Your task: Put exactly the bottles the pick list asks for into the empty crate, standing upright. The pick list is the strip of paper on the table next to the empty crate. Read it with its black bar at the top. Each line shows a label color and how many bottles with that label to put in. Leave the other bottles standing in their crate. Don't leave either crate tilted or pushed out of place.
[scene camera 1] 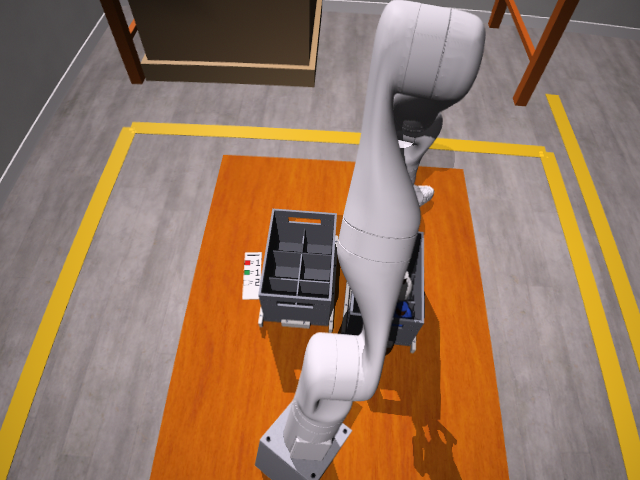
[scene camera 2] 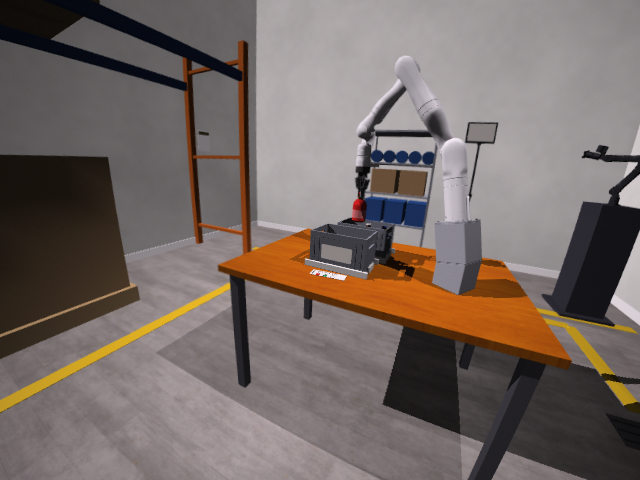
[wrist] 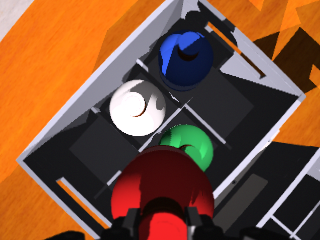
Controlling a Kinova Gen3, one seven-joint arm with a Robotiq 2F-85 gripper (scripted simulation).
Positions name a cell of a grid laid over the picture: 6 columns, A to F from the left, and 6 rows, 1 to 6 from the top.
Labels:
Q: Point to a grey crate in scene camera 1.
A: At C4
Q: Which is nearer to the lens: the green bottle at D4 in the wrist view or the grey crate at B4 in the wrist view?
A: The green bottle.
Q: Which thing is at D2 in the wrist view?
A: A blue bottle.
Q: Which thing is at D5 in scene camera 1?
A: A grey crate.

